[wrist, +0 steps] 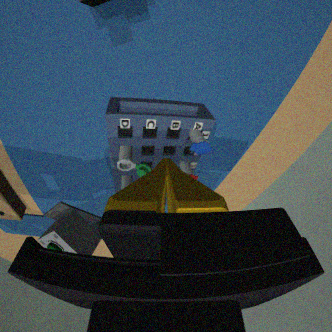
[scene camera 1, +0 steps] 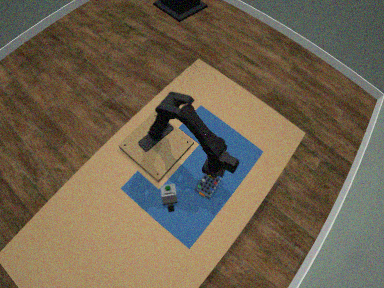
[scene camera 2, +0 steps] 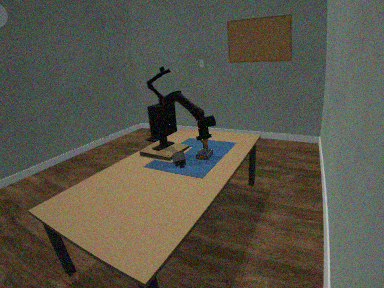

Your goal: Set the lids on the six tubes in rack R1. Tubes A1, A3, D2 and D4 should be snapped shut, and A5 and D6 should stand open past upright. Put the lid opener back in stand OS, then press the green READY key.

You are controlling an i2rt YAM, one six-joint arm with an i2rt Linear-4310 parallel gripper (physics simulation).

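Places are measured from the arm's base along level axes (x ahead, y left, z up), in centimetres.
Pixels of known places: gripper, between the fingertips: (wrist: 165, 164) (scene camera 1: 213, 177) (scene camera 2: 206, 148); arm's base, origin of its link: (scene camera 1: 156, 135) (scene camera 2: 163, 146).
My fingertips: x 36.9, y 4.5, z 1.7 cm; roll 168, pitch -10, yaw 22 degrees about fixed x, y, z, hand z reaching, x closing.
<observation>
For each thing: its top centre in the pictures, then the offset to it from my fingertips. "*": a spot on its surface instead.
- Rack R1, centre of its top: (wrist: 158, 196) (scene camera 1: 209, 181) (scene camera 2: 204, 148) dx +0.2, dy -3.1, dz +1.3 cm
- D column, a spot on its surface: (wrist: 125, 165) * dx -3.2, dy -0.9, dz -0.1 cm
- blue lid, centre of its top: (wrist: 201, 148) dx +1.9, dy +2.7, dz +0.4 cm
- red lid, centre of its top: (wrist: 188, 179) dx +2.7, dy -1.1, dz +0.4 cm
- grey box, a spot on its surface: (wrist: 80, 232) * dx -7.5, dy -18.1, dz -0.4 cm
- small black part, a spot on its surface: (scene camera 1: 171, 208) * dx -3.7, dy -24.8, dz -1.9 cm
- dark object, a spot on its surface: (wrist: 95, 2) * dx -7.6, dy +9.1, dz -3.3 cm
Rack R1 (scene camera 1: 208, 185) (scene camera 2: 204, 156) (wrist: 113, 137) stands on the blue mat, with letters D, C, B, A along its edge in the wrist view. My gripper (wrist: 165, 164) is shut and empty, its yellow fingertips over the rack's A-B side; height above it is unclear. In the wrist view, a tube in the D column (wrist: 125, 165) shows an open white rim, its green lid (wrist: 144, 170) swung to the side. A blue lid (wrist: 201, 147) shows near A1, a red lid (wrist: 194, 177) farther along the A column. Fingers hide other tubes. The green key (scene camera 1: 168, 188) (wrist: 54, 247) is on a grey box.
The grey box (scene camera 1: 169, 198) (wrist: 80, 232) stands beside the rack, a small black part (scene camera 1: 171, 208) at its end. A dark object (wrist: 95, 2) is cut off at the wrist view's top; I cannot tell whether it is stand OS. The wooden base board (scene camera 1: 170, 160) lies under the arm.
</observation>
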